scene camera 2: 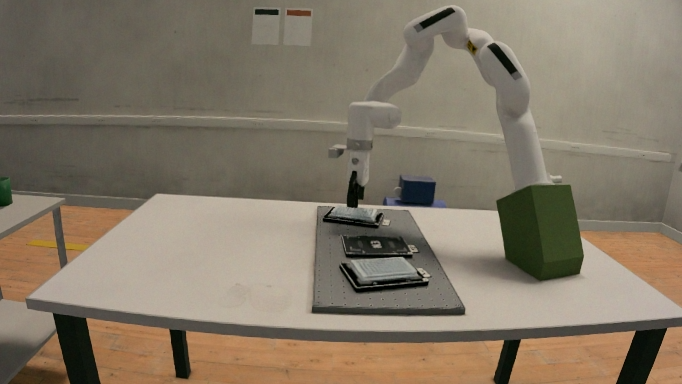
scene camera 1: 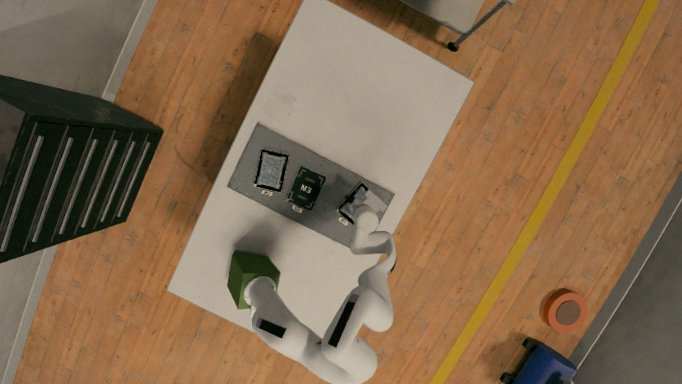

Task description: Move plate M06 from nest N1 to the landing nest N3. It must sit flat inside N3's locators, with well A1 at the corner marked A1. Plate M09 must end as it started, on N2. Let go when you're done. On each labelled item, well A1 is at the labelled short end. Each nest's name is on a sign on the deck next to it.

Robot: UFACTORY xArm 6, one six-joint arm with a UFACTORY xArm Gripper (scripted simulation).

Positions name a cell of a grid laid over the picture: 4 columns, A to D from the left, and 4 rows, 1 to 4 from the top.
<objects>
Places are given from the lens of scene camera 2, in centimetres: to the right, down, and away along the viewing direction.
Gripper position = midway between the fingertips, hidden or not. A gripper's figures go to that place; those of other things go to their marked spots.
my gripper (scene camera 2: C3): 4, 3, 132
plate M09 (scene camera 2: C3): 8, 16, 92
</objects>
